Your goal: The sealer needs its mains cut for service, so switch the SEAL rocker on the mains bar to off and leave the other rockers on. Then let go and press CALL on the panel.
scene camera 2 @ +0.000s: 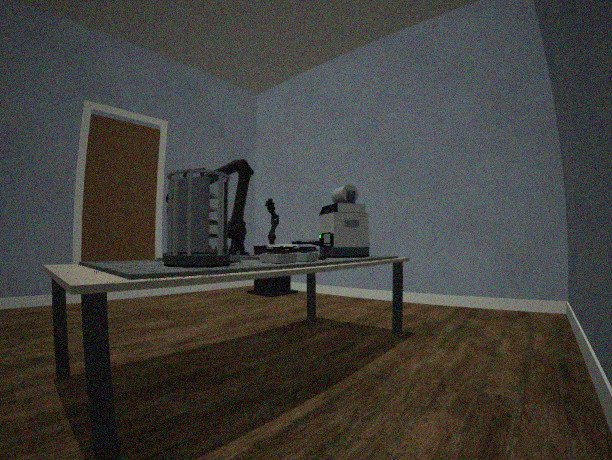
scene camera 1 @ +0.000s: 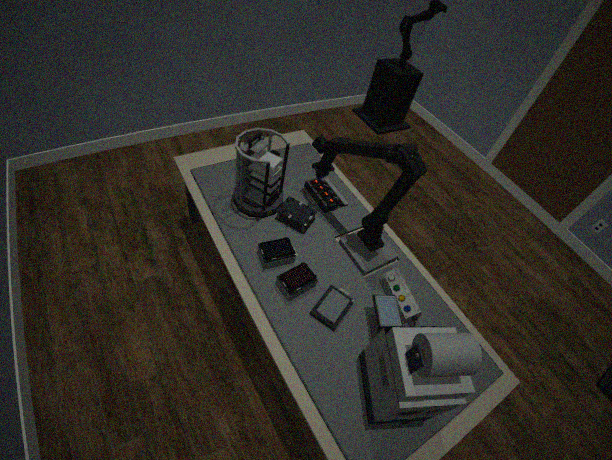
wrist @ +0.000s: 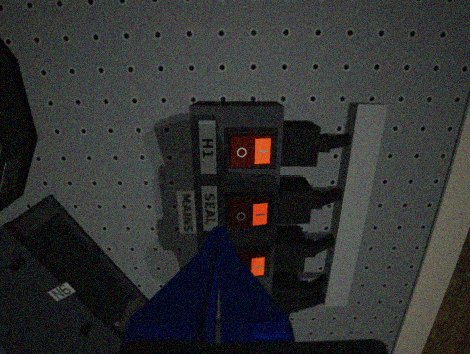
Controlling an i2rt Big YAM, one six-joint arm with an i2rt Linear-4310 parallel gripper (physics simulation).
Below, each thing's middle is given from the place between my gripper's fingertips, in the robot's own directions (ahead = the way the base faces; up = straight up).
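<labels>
My hand is 60 mm above the SEAL switch [wrist: 244, 212], 20 mm past it and 20 mm to the right of it. The MAINS tag [wrist: 185, 199] is 100 mm below my hand, 40 mm ahead of it and 40 mm to the left of it. And the wire cage rack [scene camera 2: 197, 206] is 80 mm above my hand, 300 mm ahead of it and 60 mm to the right of it.
</labels>
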